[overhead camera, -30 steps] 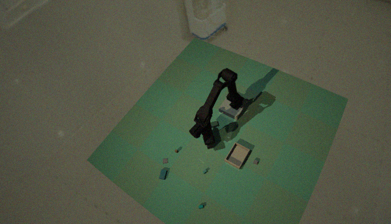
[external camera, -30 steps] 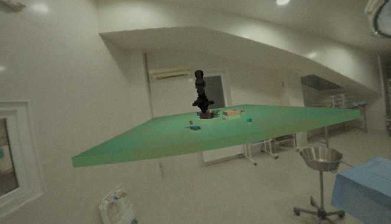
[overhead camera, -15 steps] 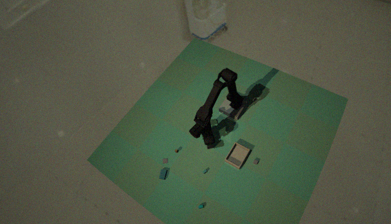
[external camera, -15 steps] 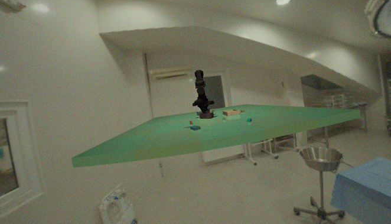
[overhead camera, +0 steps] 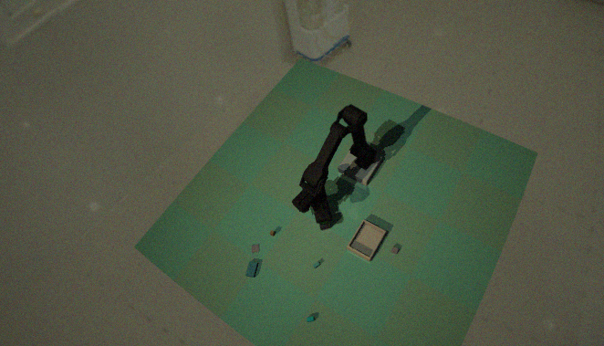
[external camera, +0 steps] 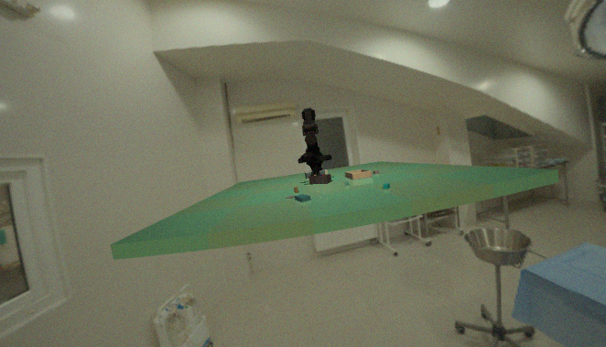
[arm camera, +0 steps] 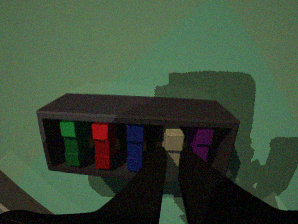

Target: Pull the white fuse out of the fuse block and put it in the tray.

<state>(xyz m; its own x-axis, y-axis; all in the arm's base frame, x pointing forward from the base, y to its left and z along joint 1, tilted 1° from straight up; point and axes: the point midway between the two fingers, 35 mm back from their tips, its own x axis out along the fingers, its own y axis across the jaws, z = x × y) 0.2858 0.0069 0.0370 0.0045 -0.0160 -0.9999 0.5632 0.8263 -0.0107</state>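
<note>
My gripper tip is now 220 mm to the right of the brown tray, 40 mm above it and 20 mm past it. The rest, counted from my gripper tip: white fuse (10 mm below).
</note>
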